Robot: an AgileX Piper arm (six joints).
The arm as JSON. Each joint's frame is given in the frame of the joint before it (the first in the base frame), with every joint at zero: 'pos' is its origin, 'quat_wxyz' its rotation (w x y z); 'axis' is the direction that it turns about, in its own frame. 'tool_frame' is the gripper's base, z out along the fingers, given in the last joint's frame.
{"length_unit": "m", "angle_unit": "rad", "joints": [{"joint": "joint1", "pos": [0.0, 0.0, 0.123], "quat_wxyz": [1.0, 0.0, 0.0, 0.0], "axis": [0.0, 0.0, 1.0]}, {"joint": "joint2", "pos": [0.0, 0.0, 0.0], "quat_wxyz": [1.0, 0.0, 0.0, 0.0], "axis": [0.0, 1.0, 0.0]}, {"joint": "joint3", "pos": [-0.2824, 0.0, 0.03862], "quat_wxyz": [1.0, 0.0, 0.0, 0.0], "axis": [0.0, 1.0, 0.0]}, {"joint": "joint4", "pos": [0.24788, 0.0, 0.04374], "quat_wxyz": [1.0, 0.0, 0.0, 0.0], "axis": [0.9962, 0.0, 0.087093]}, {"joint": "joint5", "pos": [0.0, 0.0, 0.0], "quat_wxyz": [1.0, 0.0, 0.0, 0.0], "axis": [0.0, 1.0, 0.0]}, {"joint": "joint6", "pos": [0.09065, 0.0, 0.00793], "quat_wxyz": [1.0, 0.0, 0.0, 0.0], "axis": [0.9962, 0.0, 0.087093]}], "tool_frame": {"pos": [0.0, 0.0, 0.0], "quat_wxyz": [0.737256, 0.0, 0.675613, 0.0]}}
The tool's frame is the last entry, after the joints.
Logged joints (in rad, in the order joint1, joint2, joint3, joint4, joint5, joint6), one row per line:
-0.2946 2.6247 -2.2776 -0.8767 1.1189 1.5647
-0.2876 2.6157 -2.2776 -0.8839 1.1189 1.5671
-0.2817 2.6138 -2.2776 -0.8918 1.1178 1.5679
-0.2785 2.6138 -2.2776 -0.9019 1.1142 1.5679
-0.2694 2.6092 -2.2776 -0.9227 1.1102 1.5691
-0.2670 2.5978 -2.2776 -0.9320 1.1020 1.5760
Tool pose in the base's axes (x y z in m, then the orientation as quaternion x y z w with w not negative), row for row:
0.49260 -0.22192 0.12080 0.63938 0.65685 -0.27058 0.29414
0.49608 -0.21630 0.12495 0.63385 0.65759 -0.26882 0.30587
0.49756 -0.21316 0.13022 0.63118 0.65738 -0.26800 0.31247
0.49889 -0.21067 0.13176 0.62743 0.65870 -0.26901 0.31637
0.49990 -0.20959 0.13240 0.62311 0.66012 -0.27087 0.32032
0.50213 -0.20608 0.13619 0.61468 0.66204 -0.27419 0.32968
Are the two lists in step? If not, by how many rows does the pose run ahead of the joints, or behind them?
The pose runs 1 row behind the joints: the pose in row i belongs to the joints in row i - 1.
